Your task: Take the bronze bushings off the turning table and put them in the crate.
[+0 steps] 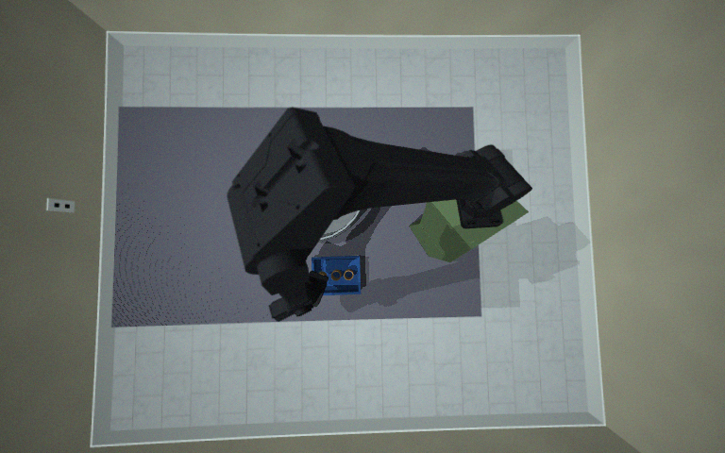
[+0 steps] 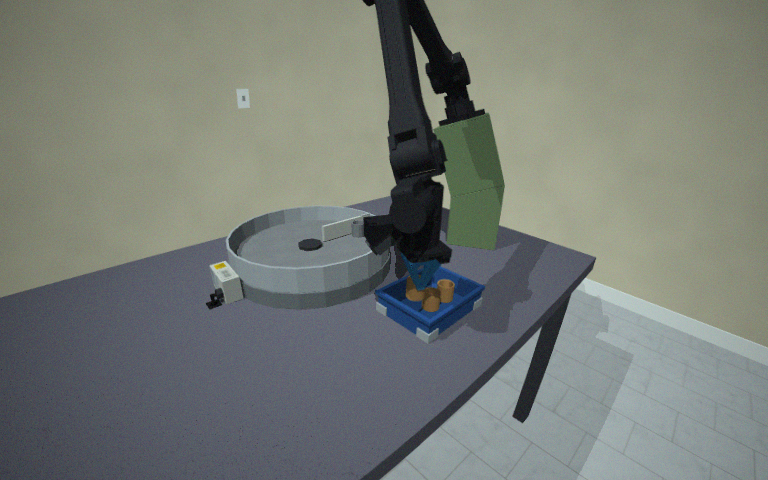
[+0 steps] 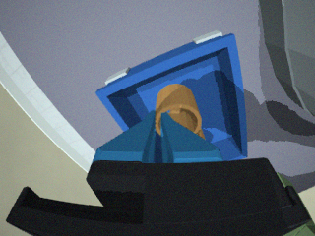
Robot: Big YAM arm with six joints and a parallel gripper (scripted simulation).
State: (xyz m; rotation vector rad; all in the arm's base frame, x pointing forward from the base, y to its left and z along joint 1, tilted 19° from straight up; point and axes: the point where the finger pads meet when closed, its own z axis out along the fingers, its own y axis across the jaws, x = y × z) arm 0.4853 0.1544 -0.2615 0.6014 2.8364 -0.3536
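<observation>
The blue crate is 60 mm behind my hand, 10 mm to the right of it and 70 mm below it. Round my hand: grey turning table 10 mm ahead, 370 mm to the right, 40 mm below.
</observation>
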